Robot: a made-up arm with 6 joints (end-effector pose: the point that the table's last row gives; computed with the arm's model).
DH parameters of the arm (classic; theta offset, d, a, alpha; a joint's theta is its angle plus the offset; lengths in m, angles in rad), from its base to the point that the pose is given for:
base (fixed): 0 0.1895 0 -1.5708
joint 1: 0 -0.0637 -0.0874 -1.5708
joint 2: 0.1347 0 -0.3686 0
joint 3: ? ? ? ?
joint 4: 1.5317 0 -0.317 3.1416
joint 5: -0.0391 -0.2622 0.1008 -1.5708
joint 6: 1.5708 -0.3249 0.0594 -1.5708
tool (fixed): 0 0.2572 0 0
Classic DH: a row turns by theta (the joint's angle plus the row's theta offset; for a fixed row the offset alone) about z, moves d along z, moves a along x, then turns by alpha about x.
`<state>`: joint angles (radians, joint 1 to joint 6).
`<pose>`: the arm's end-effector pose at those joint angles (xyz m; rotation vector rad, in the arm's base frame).
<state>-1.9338 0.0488 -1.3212 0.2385 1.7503 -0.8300</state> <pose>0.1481 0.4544 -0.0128 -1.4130 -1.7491 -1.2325</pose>
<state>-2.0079 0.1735 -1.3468 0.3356 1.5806 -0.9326</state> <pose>0.1415 0.4991 0.0233 -1.2461 -1.5664 -1.0999</pose>
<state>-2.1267 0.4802 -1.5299 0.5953 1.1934 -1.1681</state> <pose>0.0880 0.6111 0.0736 -1.0338 -1.1567 -0.6567</pose>
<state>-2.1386 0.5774 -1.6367 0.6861 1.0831 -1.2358</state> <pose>0.0676 0.6488 0.0726 -1.0446 -1.0148 -0.5012</pose>
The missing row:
joint 3: 1.4361 0.0547 0.0516 1.5708
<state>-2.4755 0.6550 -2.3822 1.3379 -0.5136 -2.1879</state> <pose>-0.0611 0.6553 -0.3033 -1.6857 1.3339 0.1488</pose>
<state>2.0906 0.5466 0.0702 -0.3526 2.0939 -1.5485</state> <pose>0.1840 -0.3603 0.2114 2.3003 -0.6308 -0.3621</pose>
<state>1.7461 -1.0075 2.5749 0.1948 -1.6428 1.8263</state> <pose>0.6621 -0.3447 0.4848 -1.3586 -1.4572 -1.1560</pose>
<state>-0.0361 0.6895 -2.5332 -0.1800 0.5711 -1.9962</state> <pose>-0.5327 0.6407 0.0123 -1.7634 0.7182 0.4768</pose>
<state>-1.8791 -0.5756 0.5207 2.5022 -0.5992 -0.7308</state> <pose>0.2967 -0.7711 0.3767 0.8070 0.0374 2.9701</pose>
